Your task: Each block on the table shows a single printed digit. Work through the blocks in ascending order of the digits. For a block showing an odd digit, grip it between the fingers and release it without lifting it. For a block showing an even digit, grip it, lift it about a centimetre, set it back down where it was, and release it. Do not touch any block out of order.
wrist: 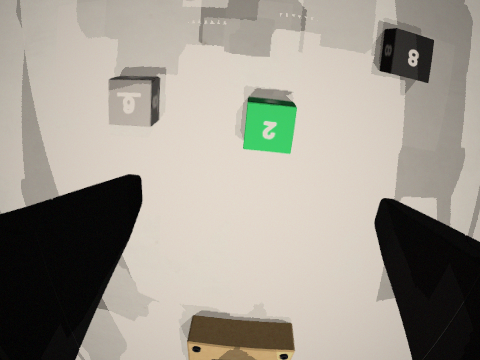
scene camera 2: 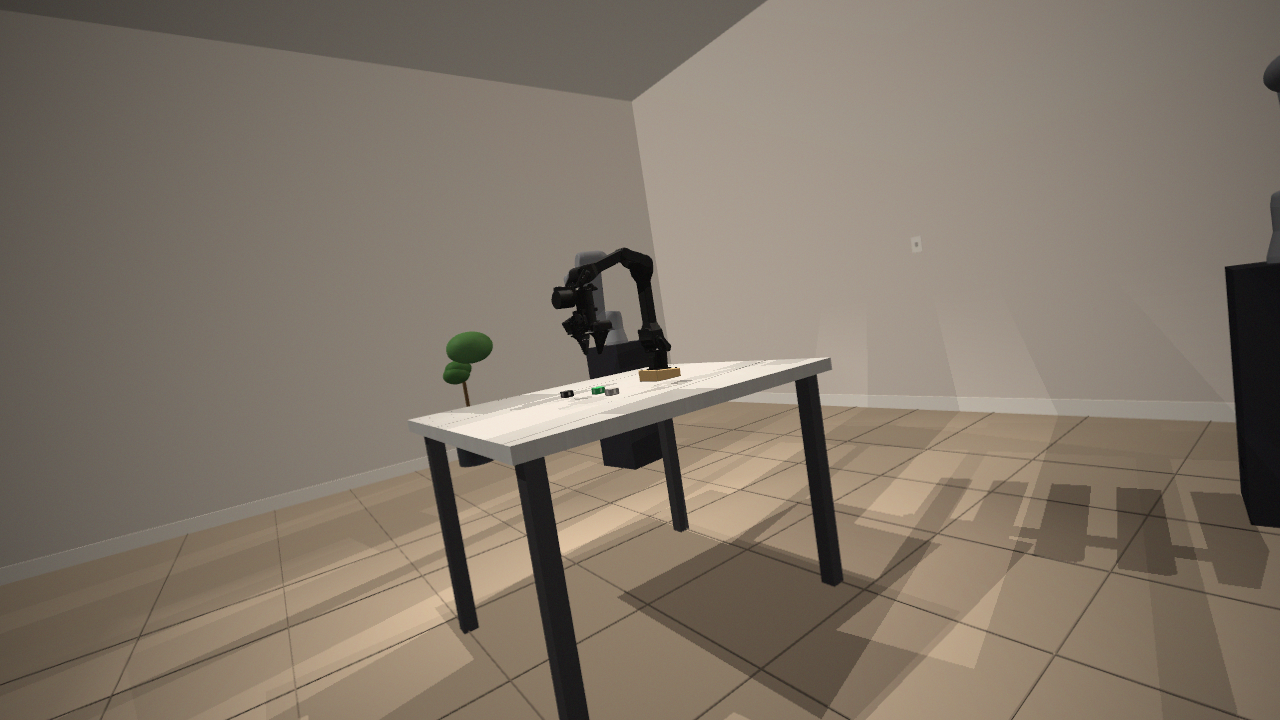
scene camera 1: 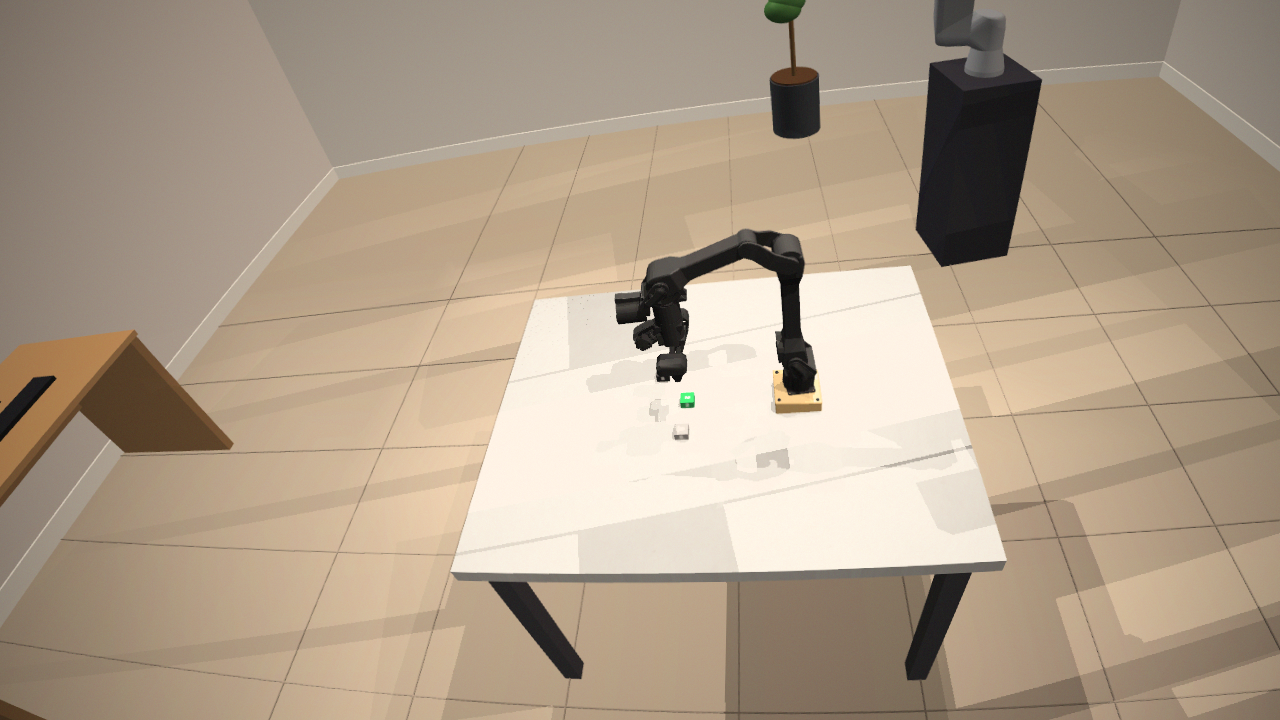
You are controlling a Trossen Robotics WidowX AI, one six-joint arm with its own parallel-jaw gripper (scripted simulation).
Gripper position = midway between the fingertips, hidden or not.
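There is a black block [wrist: 405,54] here, and I can see a grey block [wrist: 133,100] as well. My own gripper [scene camera 1: 679,368] is open and holds nothing. I find the gripper again in the wrist view [wrist: 263,201], and scene camera 2 [scene camera 2: 593,354] shows it too.
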